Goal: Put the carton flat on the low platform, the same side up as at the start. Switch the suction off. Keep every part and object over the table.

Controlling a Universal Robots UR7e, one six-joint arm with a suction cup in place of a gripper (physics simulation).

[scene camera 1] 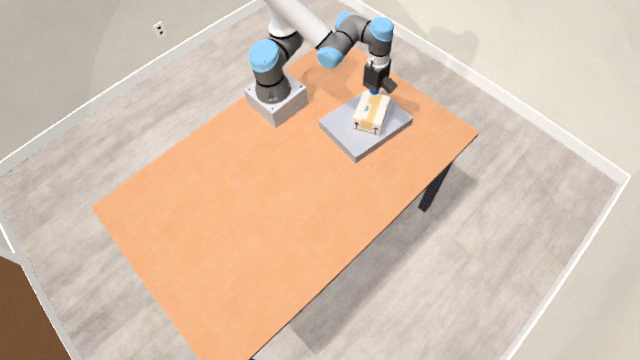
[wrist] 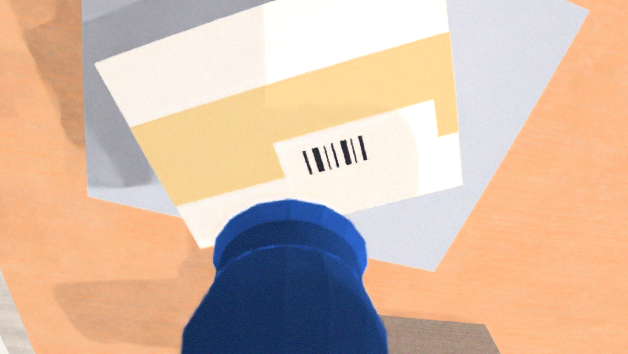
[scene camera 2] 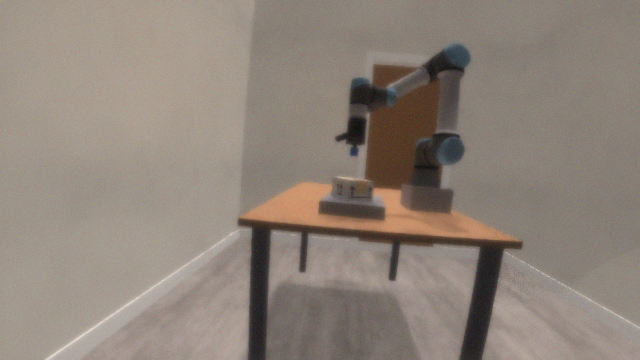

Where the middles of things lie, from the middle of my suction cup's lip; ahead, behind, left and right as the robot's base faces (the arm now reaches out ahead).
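White carton (scene camera 1: 371, 111): my suction cup is now 15 cm above it. Low grey platform (scene camera 1: 337, 125): 21 cm below my suction cup, 2 cm behind it and 1 cm to the right of it. Going by their middles, the white carton is the nearest to my suction cup of the things named here.
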